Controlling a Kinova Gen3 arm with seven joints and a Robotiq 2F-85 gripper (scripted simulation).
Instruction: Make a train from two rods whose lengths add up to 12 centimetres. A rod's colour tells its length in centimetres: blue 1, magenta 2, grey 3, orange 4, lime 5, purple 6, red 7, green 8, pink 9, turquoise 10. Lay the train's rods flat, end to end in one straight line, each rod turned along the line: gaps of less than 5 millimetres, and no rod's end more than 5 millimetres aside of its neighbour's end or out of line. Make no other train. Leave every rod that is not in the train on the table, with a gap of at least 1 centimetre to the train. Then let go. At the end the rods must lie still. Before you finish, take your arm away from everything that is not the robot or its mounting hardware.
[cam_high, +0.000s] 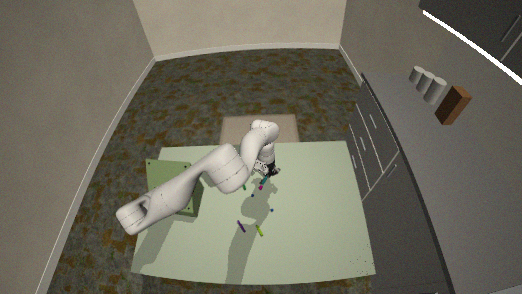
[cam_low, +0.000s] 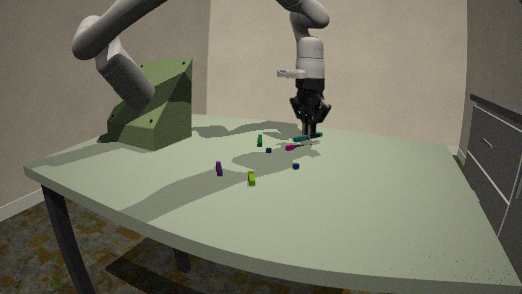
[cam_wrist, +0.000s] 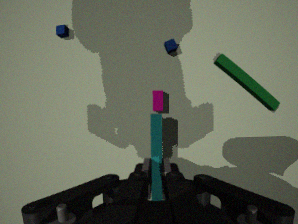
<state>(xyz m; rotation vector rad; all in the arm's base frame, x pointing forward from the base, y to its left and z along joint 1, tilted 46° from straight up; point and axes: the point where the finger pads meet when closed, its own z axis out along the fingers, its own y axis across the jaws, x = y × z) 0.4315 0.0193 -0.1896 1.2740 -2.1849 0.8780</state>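
Right now my hand is 3 cm past the magenta rod, 6 cm to the left of it and 3 cm above it. The rest, counted from my hand: green rod (12 cm behind, 3 cm to the right, 3 cm below); then turquoise rod (2 cm below); then lime rod (3 cm behind, 27 cm to the right, 3 cm below).
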